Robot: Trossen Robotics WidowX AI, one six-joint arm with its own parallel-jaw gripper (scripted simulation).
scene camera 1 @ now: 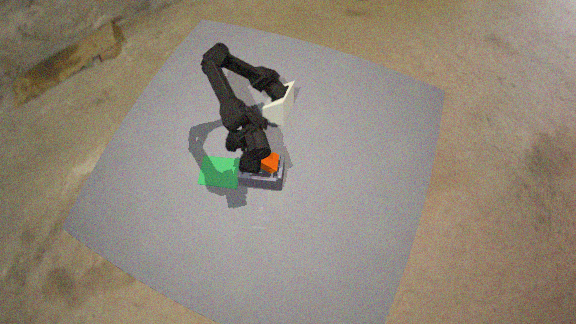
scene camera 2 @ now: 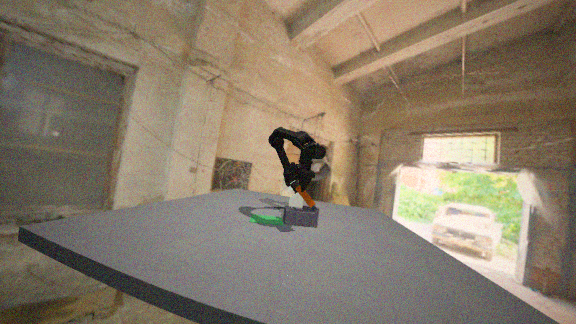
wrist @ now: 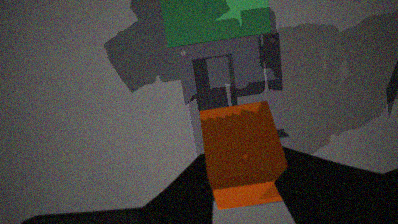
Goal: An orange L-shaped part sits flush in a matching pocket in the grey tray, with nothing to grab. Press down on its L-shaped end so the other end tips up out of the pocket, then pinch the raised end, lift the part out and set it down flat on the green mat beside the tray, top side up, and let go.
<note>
My gripper holds an orange l-shaped part. I also see a green mat.
</note>
